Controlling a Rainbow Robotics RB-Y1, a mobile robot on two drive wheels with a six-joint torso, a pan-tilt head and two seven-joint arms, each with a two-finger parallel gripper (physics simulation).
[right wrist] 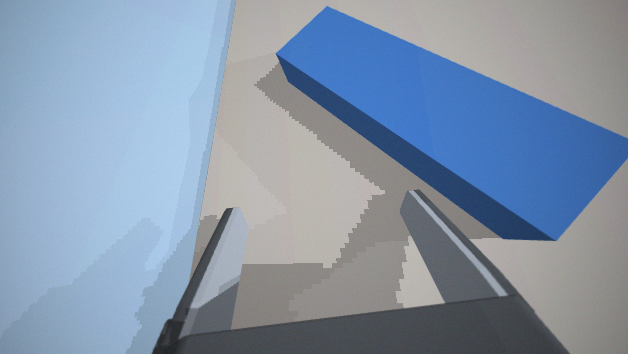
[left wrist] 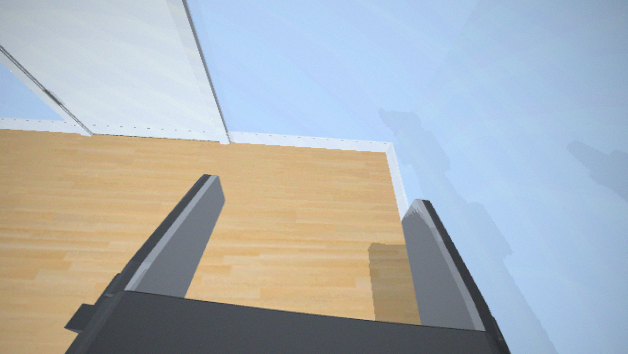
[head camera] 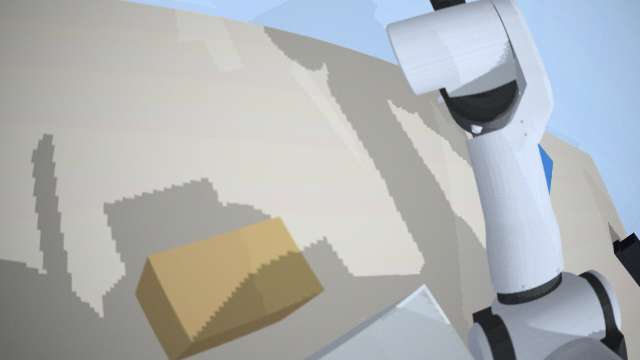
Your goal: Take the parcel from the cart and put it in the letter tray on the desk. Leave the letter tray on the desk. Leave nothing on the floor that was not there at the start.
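Frame: origin at the robot's base, x ahead, y left, z up, level; centimetres.
Where they show: left gripper, fingertip midpoint: (left wrist: 315, 199); right gripper, fingertip midpoint: (right wrist: 325, 208).
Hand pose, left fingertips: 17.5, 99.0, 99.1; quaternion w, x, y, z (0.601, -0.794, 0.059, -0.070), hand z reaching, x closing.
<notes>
After its pixels a point has its place, as x, y, z.
A plain tan box, like a parcel (head camera: 220, 280) @(34.0, -11.8, 101.1), sits on a broad beige surface (head camera: 125, 110) @(50.5, -8.3, 95.1) (right wrist: 300, 170) @(53.1, -57.4, 95.1) in the lower middle of the head view. I cannot tell whether this surface is the desk or the cart. No letter tray can be made out for certain. My right gripper (right wrist: 325, 208) @(51.3, -53.8, 97.1) is open and empty above the beige surface, with a long blue block beyond and beside its right-hand finger in the right wrist view. My left gripper (left wrist: 315, 199) @(17.5, 99.0, 99.1) is open and empty over the wooden floor, away from the box.
The blue block (right wrist: 440, 110) @(43.6, -58.2, 98.1) (head camera: 546, 169) @(46.7, -65.4, 98.1) lies on the beige surface, partly behind my right forearm (head camera: 517, 215) @(34.5, -32.8, 106.4) in the head view. A pale grey panel (head camera: 400, 330) @(30.2, -25.2, 98.1) shows at the bottom. The left wrist view shows a white door (left wrist: 120, 65) @(-55.8, 190.8, 48.6) and blue walls (left wrist: 300, 70) @(23.3, 186.5, 52.1).
</notes>
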